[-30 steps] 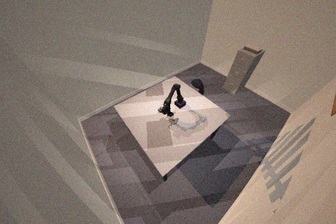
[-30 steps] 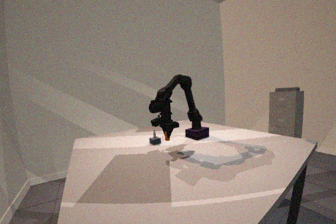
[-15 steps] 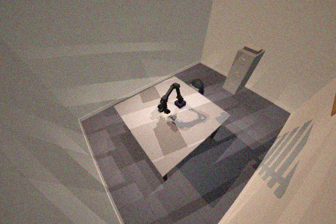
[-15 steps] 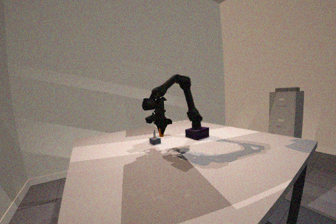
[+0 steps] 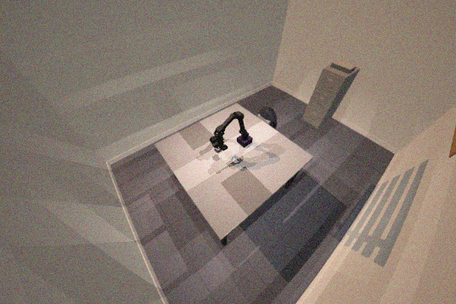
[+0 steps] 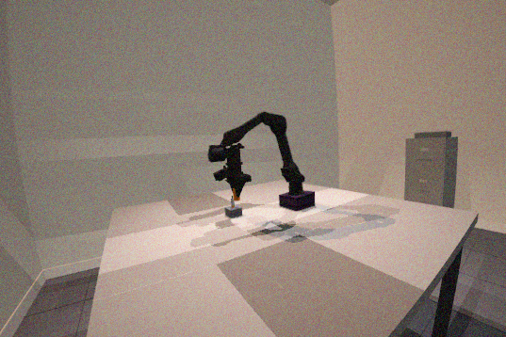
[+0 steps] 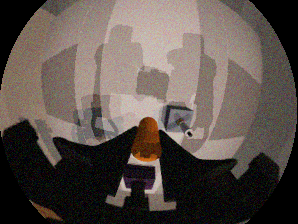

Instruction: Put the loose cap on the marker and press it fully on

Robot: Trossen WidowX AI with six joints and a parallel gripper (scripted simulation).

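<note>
Now: the dark holder block 1 cm behind my gripper tip, 8 cm to the right of it and 9 cm below it. From my gripper tip the other things lie so: orange cap: 1 cm above.
</note>
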